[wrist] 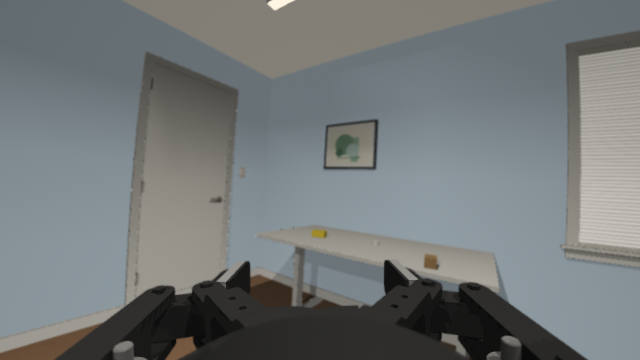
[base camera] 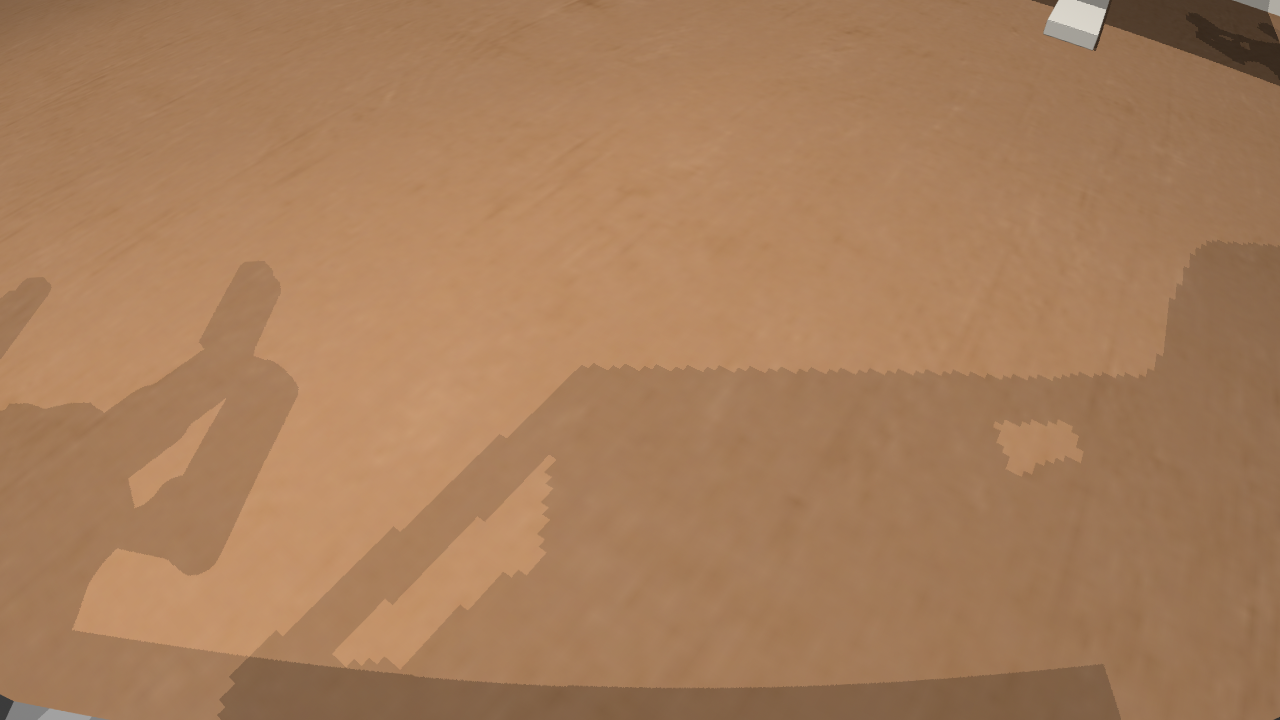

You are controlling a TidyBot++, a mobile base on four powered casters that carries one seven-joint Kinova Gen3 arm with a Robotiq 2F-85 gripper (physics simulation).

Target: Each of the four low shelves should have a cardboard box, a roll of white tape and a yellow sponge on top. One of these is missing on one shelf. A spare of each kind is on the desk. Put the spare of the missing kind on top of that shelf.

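Places are measured from the arm's base along level axes (x ahead, y left, z up), in millimetres.
Pixels of known places: gripper, fingertip midpoint: [wrist: 317,276].
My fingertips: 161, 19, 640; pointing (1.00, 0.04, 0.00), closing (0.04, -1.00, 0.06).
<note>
For each thing: its top centre in the pictures, then the offset to it from my fingertips, as dx, dy, dz. Level surfaces: height alone.
- white desk, its level: dz -317
- yellow sponge, middle of its top: [wrist: 319,230] +1725, +26, -272
- tape, middle of its top: [wrist: 375,241] +1555, -374, -293
- brown cardboard box, middle of its top: [wrist: 430,256] +1107, -571, -267
- wooden floor, its level: dz -1037
A white desk [wrist: 350,244] stands against the far wall in the wrist view. On it lie a yellow sponge [wrist: 319,233] toward the left end, a small white roll of tape [wrist: 375,243] near the middle, and a brown cardboard box [wrist: 430,261] toward the right end. My gripper [wrist: 317,276] is open and empty, and the desk is some way beyond its fingers. The four low shelves do not show in either view. In the base camera view the white foot [base camera: 1076,22] of a leg stands on the floor at the top right.
A closed door [wrist: 185,185] is in the wall to the left of the desk. A framed picture [wrist: 351,145] hangs above the desk. A window with blinds [wrist: 610,150] is at the right. Shadows fall across the wooden floor [base camera: 671,179] in the base camera view.
</note>
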